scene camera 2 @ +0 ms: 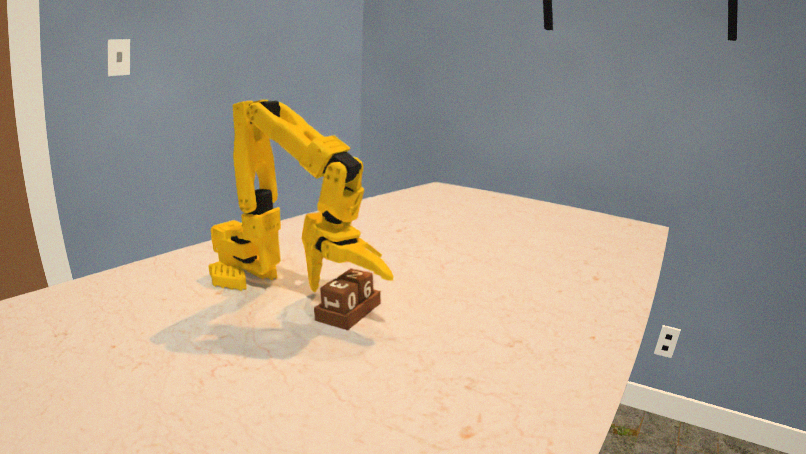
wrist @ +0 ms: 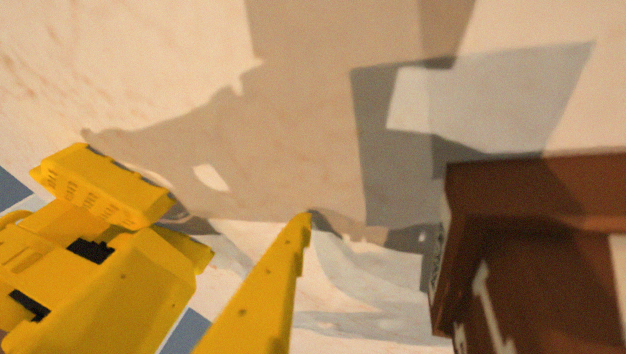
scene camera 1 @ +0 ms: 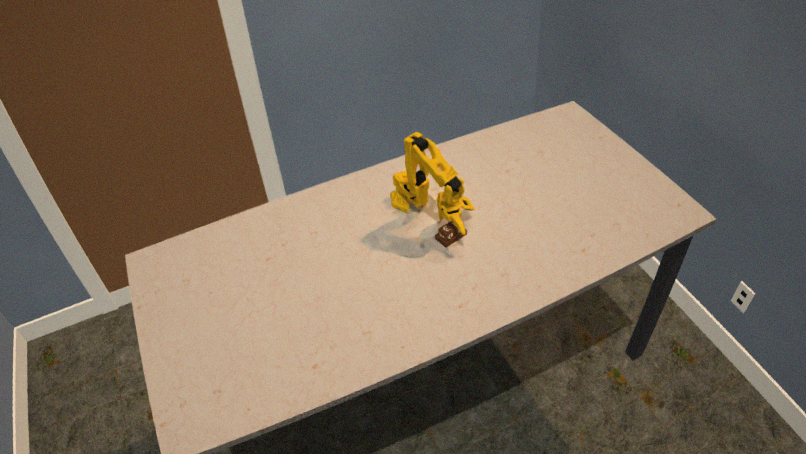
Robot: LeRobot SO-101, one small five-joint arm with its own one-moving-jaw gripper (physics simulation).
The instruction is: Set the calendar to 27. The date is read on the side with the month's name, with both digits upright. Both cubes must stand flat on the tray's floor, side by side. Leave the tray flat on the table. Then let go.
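Note:
The brown tray (scene camera 1: 442,242) (scene camera 2: 332,318) (wrist: 530,182) stands on the table with two brown cubes in it, side by side. In scene camera 2 the near cube (scene camera 2: 331,295) shows 3 on top, a sideways 1 on its left face and 0 on its right face. The far cube (scene camera 2: 360,286) shows 2 on top and 6 on its right face. In the wrist view, part of a cube (wrist: 550,300) bears a partly visible white digit. Faint lettering marks the tray's arm-facing side; the date there is unreadable. My gripper (scene camera 1: 467,219) (scene camera 2: 351,283) is fully open and empty, its jaws near the cubes.
The arm's yellow base (scene camera 1: 408,191) (scene camera 2: 245,248) (wrist: 100,250) stands behind the tray, near the back edge of the pale table (scene camera 1: 315,315) (scene camera 2: 253,400). Arm shadows fall across the table around the tray. A blue wall (scene camera 1: 394,73) (scene camera 2: 507,112) rises behind the table.

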